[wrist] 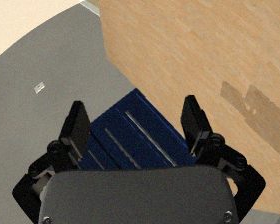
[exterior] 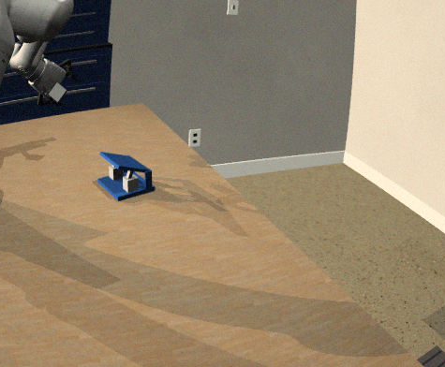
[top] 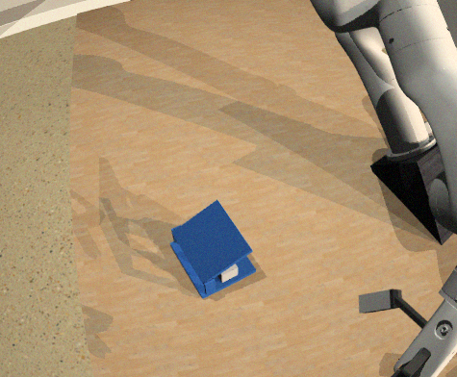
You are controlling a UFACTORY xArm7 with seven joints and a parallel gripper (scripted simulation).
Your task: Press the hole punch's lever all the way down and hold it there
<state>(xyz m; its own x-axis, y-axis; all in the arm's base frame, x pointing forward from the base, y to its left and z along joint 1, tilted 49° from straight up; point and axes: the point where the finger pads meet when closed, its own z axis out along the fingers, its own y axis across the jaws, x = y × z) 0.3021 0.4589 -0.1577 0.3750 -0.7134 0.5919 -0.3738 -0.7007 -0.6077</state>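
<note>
Right now my hand is 11 cm short of the blue hole punch, 36 cm to the left of it and 15 cm above it.
</note>
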